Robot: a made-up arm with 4 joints.
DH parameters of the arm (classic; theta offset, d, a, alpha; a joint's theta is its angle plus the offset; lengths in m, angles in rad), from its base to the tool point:
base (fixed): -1.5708 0.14 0 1.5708
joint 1: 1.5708 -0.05 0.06 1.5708
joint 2: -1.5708 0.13 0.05 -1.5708
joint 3: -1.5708 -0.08 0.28 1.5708
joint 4: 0 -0.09 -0.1 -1.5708
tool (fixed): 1.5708 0.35 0 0
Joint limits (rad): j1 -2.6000..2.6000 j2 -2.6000..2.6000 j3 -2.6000..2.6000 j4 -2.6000..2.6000
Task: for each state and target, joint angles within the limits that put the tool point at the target. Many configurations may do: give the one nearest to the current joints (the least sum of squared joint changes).
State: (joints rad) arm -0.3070 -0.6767 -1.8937 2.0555
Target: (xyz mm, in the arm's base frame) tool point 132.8 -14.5 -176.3
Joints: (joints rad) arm -0.7255 0.0764 -1.6247 1.9159
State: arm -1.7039 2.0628 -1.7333 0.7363
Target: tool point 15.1 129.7 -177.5
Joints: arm -1.1889 2.5921 -1.4279 -0.0313
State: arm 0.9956 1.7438 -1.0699 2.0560
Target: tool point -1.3 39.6 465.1
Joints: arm 0.6870 2.5805 -1.0983 1.5028
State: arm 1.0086 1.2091 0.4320 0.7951
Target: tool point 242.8 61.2 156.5
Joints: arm 1.6253 1.1264 0.6067 1.5536
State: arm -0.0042 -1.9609 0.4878 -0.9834
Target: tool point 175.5 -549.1 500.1
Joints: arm 0.8355 -1.9658 0.0394 -0.9599
